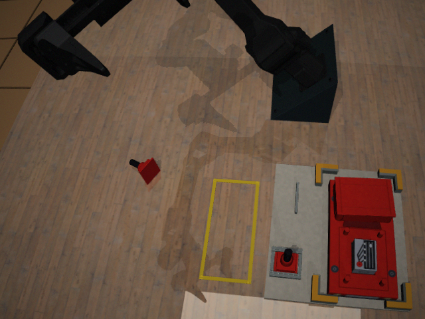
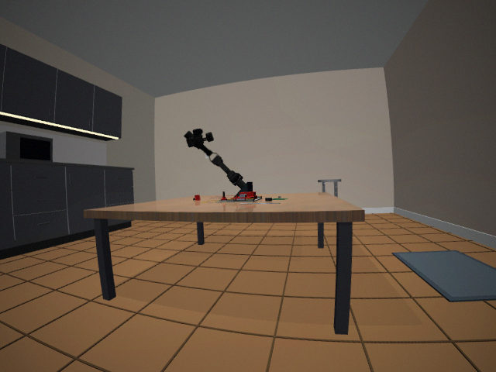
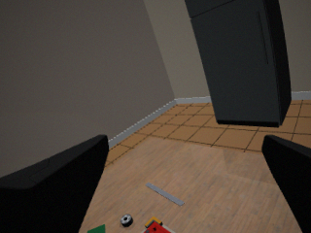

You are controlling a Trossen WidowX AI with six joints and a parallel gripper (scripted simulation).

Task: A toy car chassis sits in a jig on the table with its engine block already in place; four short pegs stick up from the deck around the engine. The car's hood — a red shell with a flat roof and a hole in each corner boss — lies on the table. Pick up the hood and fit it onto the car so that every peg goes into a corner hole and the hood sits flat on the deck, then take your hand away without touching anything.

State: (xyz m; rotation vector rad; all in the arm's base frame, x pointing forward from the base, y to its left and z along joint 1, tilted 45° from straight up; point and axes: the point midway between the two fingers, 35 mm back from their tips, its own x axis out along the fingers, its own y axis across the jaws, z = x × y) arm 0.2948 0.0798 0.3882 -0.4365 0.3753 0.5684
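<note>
My gripper tip is 380 mm above the red hood, 270 mm to the right of it and 50 mm past it. Round my gripper tip: grey jig 410 mm below, 240 mm to the left; grey engine block 400 mm below, 270 mm to the left, 50 mm ahead; socket 390 mm below, 140 mm to the left, 50 mm ahead.
</note>
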